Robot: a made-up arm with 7 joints.
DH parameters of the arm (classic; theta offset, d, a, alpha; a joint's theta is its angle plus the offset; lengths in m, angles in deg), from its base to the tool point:
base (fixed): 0 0 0 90
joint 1: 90 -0.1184 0 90
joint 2: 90 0 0 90
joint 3: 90 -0.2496 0 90
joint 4: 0 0 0 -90
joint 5: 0 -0.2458 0 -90
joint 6: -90 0 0 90
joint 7: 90 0 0 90
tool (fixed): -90 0 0 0
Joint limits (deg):
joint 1: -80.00..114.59
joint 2: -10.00..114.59
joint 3: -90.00..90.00
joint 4: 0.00..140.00
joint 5: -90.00..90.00
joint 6: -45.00..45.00
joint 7: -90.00..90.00
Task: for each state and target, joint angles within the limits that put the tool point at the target. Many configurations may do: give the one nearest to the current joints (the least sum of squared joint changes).
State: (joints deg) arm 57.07 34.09 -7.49 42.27 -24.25 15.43 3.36
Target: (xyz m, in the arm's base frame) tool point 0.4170 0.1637 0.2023
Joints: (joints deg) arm 96.49 10.40 -12.59 39.89 -24.25 15.43 3.36
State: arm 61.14 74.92 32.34 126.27 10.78 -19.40 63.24
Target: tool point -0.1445 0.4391 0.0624
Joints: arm 88.02 71.93 76.49 87.71 10.78 -19.40 63.24
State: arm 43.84 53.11 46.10 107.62 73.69 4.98 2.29
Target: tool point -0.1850 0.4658 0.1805
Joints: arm 65.42 98.44 65.31 58.14 73.69 4.98 2.29
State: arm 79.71 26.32 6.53 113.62 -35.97 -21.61 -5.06
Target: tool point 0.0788 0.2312 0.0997
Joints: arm 63.25 19.46 38.17 139.89 -35.97 -21.61 -5.06
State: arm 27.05 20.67 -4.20 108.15 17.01 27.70 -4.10
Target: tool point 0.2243 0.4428 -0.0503
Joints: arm 19.04 47.37 33.79 73.25 17.01 27.70 -4.10
